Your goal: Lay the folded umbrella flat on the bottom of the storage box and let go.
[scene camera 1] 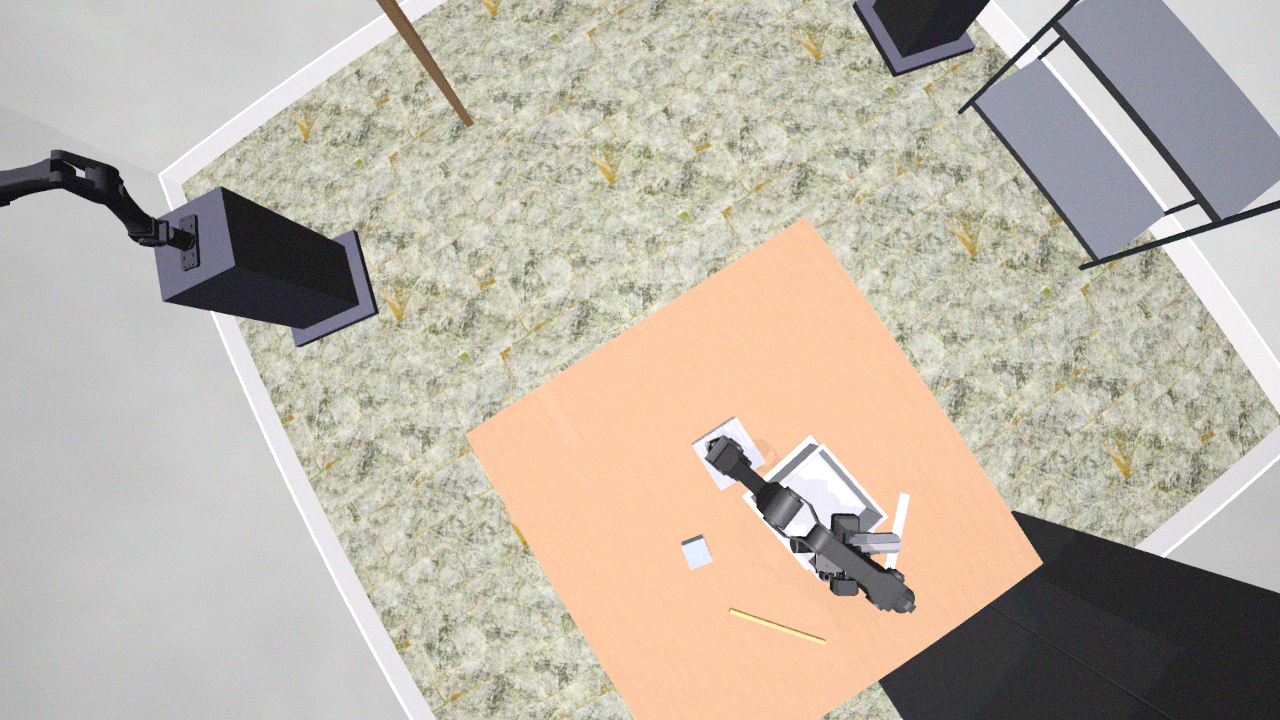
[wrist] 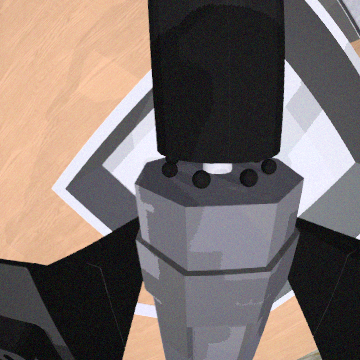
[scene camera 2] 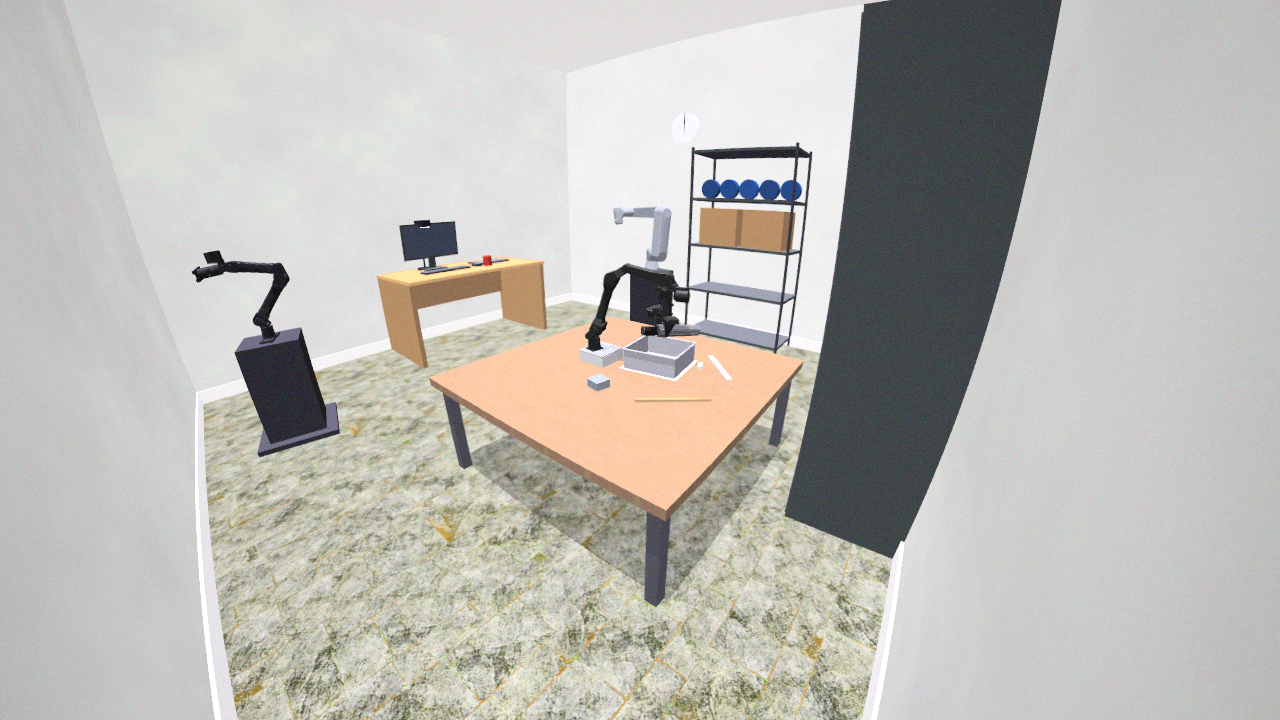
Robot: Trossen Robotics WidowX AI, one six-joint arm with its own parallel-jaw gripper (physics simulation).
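Frame: origin at the arm's base, x ahead, y left, z up, level; centimetres.
Where they show: gripper, fingertip midpoint: point(wrist: 209, 221) point(scene camera 2: 663, 334); arm's base, link origin: point(scene camera 1: 718, 449) point(scene camera 2: 594, 348).
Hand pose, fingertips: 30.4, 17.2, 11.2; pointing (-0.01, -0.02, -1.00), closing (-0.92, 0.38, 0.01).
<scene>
Things, the pixels of their centre, and the offset from my fingertips, as dx, dy, dz. Level surfaces: height alone.
- folded umbrella, body centre: point(wrist: 211, 296) point(scene camera 1: 845, 543) point(scene camera 2: 671, 330) +1.3, +3.2, +1.5
- storage box, body centre: point(wrist: 250, 170) point(scene camera 1: 815, 506) point(scene camera 2: 660, 354) -4.9, +2.8, -12.0
- white strip, body centre: point(wrist: 161, 312) point(scene camera 1: 894, 542) point(scene camera 2: 719, 366) +15.8, +22.6, -16.8
- yellow stick, body centre: point(scene camera 1: 777, 626) point(scene camera 2: 673, 399) +25.7, -19.4, -16.3
- pale blue block, body centre: point(scene camera 1: 696, 551) point(scene camera 2: 598, 382) -4.0, -33.9, -15.1
- table, surface height: dz -16.8
The folded umbrella point(scene camera 1: 878, 542) point(scene camera 2: 683, 330) point(wrist: 225, 240) has a grey canopy and a thick black handle. My gripper point(wrist: 209, 221) is shut on its canopy near the handle end, with a black finger on each side. The storage box point(scene camera 1: 847, 483) point(scene camera 2: 657, 361) point(wrist: 95, 200) is light grey, open-topped and stands on the table. In scene camera 2 the umbrella is roughly level, a little above the box rim. In the wrist view the handle crosses over the box's inside. In scene camera 1 the canopy's end reaches past the box's edge. The arm hides part of the box there.
A white strip point(scene camera 1: 897, 523) point(scene camera 2: 719, 367) lies beside the box. A yellow stick point(scene camera 1: 776, 625) point(scene camera 2: 673, 399) and a pale blue block point(scene camera 1: 696, 551) point(scene camera 2: 597, 382) lie on the table point(scene camera 1: 626, 447) point(scene camera 2: 572, 429). A tall dark cabinet point(scene camera 1: 1118, 626) point(scene camera 2: 930, 268) stands near the table.
</scene>
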